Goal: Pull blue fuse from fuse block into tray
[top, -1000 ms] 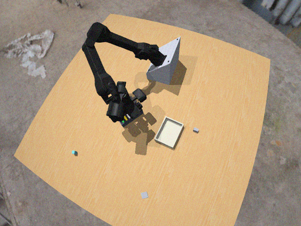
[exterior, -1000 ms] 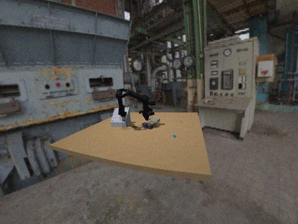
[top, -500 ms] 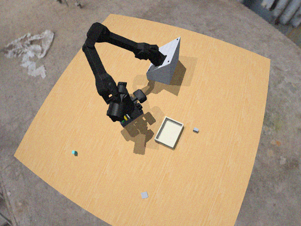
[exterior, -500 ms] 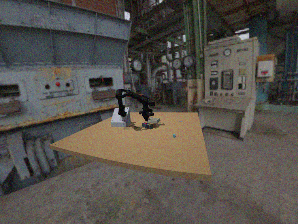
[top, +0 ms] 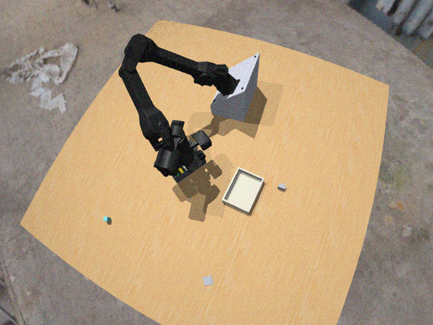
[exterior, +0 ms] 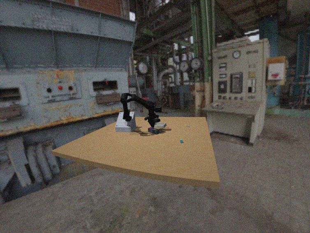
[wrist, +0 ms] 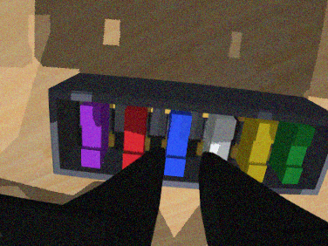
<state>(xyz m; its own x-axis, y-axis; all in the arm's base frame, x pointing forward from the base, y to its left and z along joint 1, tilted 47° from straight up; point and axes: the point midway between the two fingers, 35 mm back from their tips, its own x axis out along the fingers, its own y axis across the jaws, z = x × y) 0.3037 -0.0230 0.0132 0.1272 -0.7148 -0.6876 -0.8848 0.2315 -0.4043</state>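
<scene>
Right now the blue fuse is 3 cm below my gripper tip. Also, from my gripper tip: white fuse (2 cm ahead, 1 cm to the right, 3 cm below); then yellow fuse (3 cm ahead, 2 cm to the right, 3 cm below); then red fuse (2 cm behind, 1 cm to the left, 3 cm below).
</scene>
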